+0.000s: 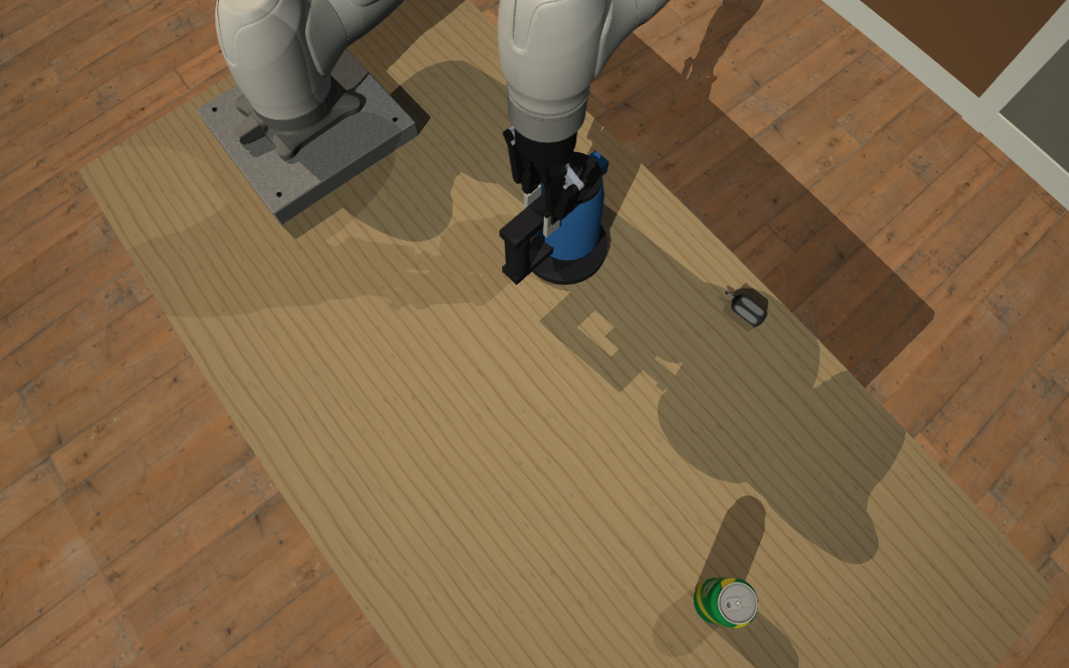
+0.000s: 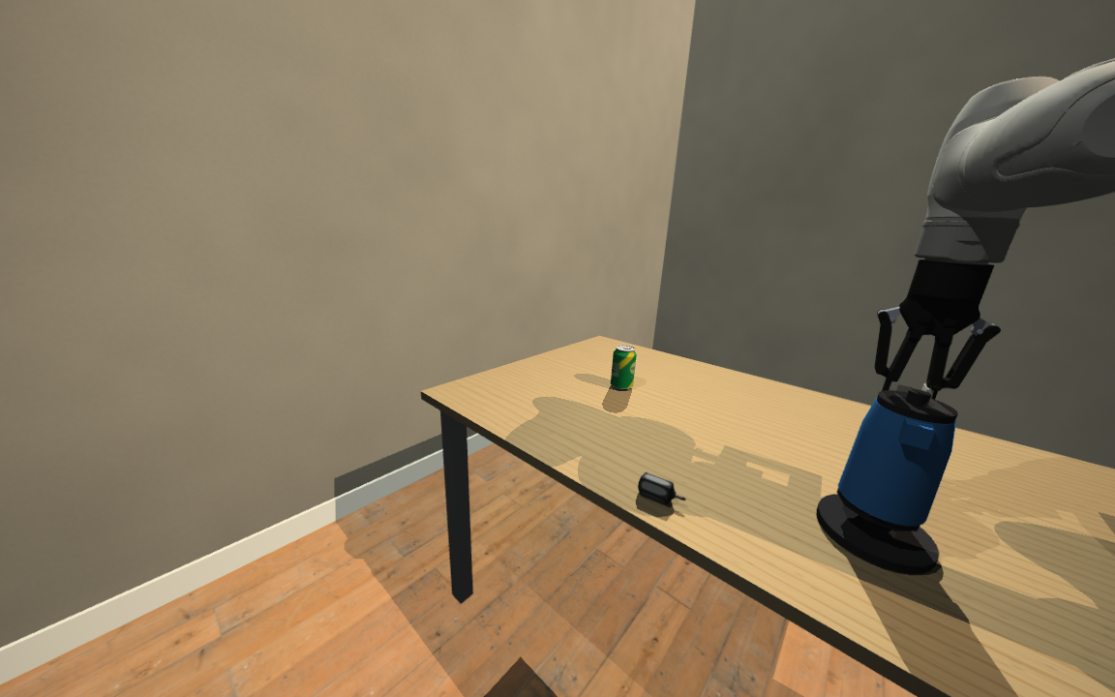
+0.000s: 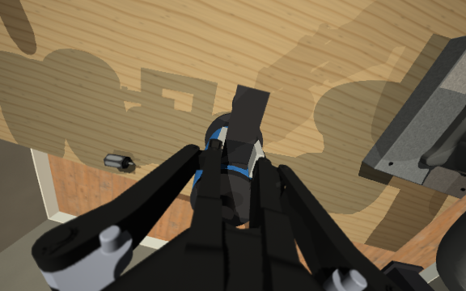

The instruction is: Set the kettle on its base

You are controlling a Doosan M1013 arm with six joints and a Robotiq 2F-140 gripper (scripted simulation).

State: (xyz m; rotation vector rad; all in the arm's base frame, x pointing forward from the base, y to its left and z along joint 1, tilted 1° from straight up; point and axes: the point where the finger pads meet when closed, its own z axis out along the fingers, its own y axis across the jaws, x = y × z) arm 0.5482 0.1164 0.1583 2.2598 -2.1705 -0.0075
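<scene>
The blue kettle is 6 cm below my hand and 3 cm to the left of it. From my hand the other things lie so: green soda can (57 cm ahead, 17 cm to the right, 14 cm below); round black base (19 cm below, 7 cm to the left, 1 cm behind); small dark object (28 cm ahead, 21 cm to the left, 19 cm below).
</scene>
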